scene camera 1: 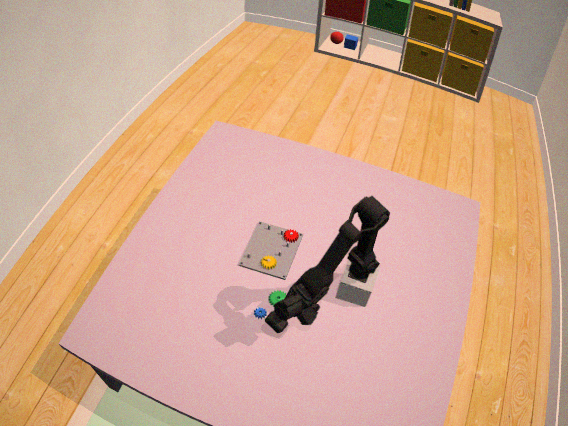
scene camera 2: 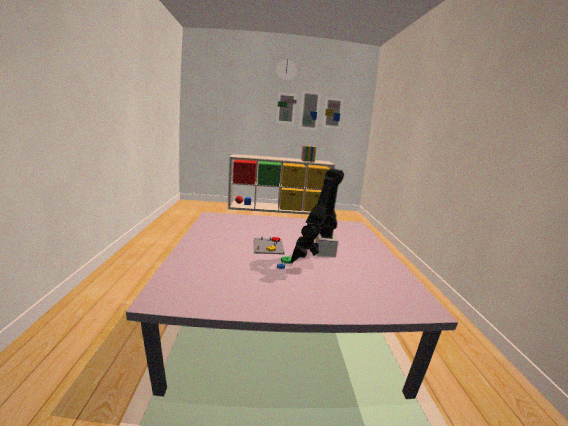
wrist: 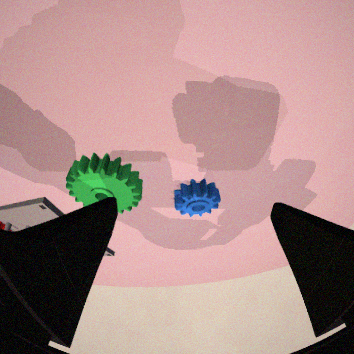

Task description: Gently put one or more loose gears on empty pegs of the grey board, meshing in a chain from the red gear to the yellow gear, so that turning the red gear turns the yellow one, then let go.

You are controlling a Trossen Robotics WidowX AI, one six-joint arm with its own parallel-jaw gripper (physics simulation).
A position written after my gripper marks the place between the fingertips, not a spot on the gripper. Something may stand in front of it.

Observation:
My gripper (wrist: 198, 208) is open and holds nothing. Also in view: a blue gear (wrist: 195, 198). A green gear (wrist: 89, 180) rests on the table. Also in view: a grey board (scene camera 1: 264, 242).

